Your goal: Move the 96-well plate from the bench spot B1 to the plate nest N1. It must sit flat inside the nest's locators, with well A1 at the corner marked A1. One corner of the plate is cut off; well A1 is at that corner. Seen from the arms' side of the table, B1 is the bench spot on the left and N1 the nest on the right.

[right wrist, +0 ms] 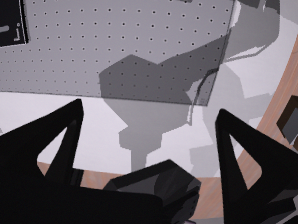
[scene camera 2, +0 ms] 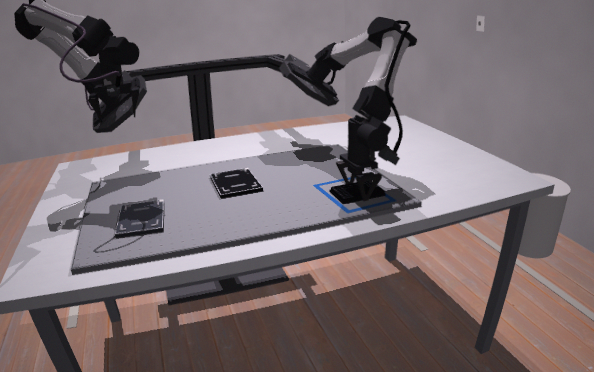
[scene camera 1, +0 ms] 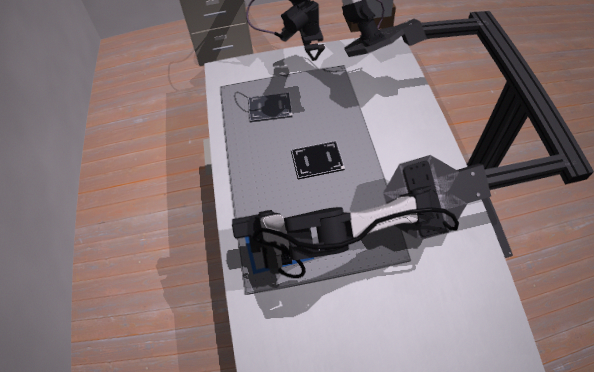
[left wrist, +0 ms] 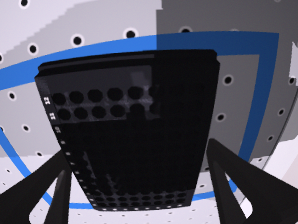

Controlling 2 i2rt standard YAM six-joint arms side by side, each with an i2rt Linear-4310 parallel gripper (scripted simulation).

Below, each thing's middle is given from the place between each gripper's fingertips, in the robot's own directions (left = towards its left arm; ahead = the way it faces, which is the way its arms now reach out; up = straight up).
Now: the black 96-well plate point(left wrist: 117, 169) right at my left hand point(scene camera 2: 357, 193). Also, from my left hand: nest N1 point(scene camera 2: 153, 213): 57 cm to the right, 3 cm behind.
The nest N1 lies 23 cm below my right hand, 17 cm ahead of it and 4 cm to the left of it. The rest, counted from my right hand: black 96-well plate (62 cm to the left, 23 cm below, 20 cm ahead).
